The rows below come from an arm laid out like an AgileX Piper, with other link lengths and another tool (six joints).
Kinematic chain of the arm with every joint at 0, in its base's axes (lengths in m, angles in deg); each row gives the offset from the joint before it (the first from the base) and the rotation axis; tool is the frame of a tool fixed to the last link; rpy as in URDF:
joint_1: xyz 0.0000 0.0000 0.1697 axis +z
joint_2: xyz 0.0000 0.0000 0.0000 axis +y
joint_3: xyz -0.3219 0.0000 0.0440 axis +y
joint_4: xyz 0.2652 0.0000 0.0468 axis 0.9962 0 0.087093
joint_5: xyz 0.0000 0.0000 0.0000 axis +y
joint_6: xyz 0.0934 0.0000 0.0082 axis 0.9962 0 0.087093
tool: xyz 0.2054 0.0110 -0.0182 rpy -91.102 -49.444 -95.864
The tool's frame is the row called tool.
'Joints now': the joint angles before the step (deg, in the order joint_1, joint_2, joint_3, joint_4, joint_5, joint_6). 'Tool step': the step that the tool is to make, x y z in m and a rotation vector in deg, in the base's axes. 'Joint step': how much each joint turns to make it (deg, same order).
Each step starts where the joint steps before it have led.
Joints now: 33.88 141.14 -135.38 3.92 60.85 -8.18
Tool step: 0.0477 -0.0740 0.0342 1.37 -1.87 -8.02
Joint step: -7.75 -2.82 -0.60 0.05 1.10 0.40
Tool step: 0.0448 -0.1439 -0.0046 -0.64 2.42 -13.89
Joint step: -13.28 0.02 -0.08 -0.23 2.51 0.89
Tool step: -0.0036 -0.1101 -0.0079 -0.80 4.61 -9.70
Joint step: -9.78 -0.04 0.07 -0.24 4.64 0.23
